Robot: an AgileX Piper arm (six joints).
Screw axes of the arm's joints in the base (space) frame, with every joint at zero. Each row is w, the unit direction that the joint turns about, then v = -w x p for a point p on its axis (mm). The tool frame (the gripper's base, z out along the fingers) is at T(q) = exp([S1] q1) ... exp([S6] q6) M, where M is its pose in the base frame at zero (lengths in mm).
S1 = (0, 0, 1, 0, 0, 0)
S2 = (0, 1, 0, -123, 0, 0)
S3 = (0, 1, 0, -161.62, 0, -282.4)
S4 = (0.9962, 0, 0.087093, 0, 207.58, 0)
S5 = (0, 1, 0, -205.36, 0, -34.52)
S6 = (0.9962, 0, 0.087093, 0, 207.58, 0)
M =
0.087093 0 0.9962 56.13
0 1 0 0
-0.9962 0 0.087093 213.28
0 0 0 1
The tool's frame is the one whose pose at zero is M.
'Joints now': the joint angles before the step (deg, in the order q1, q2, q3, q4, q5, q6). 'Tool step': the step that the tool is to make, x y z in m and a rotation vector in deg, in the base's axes. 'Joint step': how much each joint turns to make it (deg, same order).
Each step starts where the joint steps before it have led.
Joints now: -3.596 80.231 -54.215 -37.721 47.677 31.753
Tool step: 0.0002 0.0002 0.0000 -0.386 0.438 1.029
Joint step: 0.010 -0.006 0.010 0.058 -0.168 -1.199
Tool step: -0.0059 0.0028 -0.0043 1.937 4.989 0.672
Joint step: -0.019 0.010 -0.002 4.670 3.448 -5.209
